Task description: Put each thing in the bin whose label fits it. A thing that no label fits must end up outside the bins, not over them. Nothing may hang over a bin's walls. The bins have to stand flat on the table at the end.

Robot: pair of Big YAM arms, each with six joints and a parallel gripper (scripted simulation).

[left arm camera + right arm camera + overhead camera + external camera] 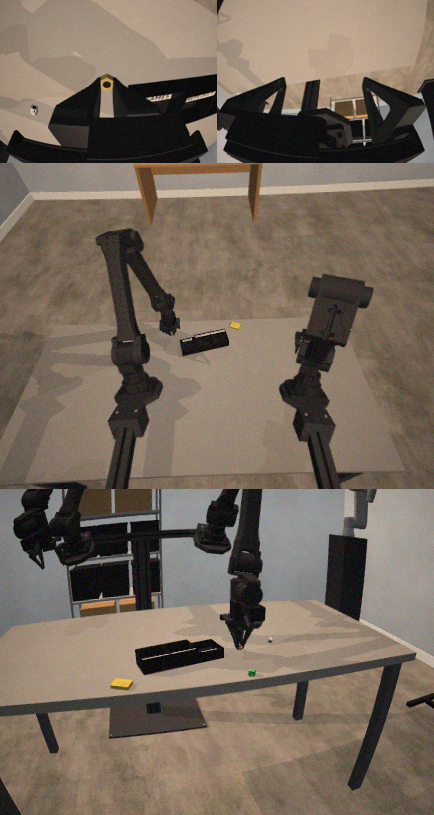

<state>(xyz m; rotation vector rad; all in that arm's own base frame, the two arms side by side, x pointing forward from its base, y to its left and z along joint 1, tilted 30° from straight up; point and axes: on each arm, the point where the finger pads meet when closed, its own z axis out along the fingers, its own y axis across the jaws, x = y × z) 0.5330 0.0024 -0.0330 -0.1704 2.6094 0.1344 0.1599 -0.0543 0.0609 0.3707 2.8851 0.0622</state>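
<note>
The small black piece is 40 mm behind my left hand, 180 mm to the right of it and 40 mm below it. The rest, counted from my left hand: small yellow ring 10 mm below; small white piece 120 mm behind, 150 mm to the left, 40 mm below; green cube 100 mm ahead, 10 mm to the left, 40 mm below.
</note>
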